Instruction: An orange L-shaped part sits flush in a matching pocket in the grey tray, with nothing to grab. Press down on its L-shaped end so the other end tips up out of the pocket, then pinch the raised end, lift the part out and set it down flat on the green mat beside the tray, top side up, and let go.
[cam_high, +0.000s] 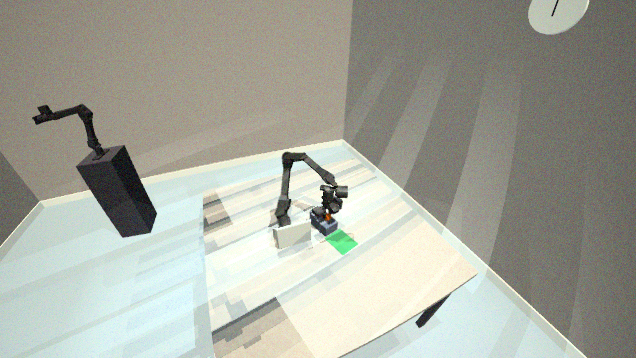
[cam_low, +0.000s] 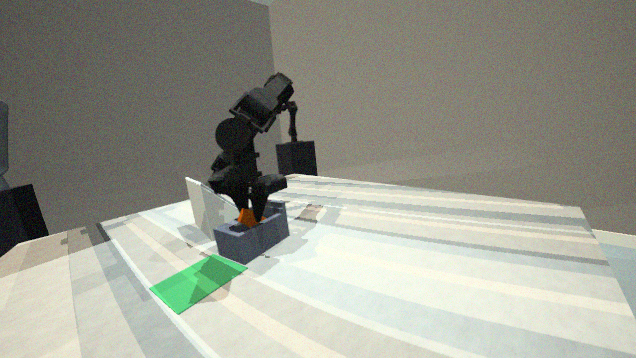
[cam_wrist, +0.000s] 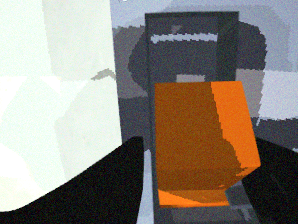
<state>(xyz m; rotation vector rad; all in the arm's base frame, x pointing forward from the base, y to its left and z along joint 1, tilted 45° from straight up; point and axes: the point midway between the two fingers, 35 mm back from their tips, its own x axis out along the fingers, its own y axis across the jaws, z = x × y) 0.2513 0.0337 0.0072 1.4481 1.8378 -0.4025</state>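
Now: the orange L-shaped part 30 mm to the left of my gripper tip, 30 mm below it and 30 mm behind it. From my gripper tip the other things lie so: green mat: 140 mm to the right, 80 mm below, 40 mm ahead.
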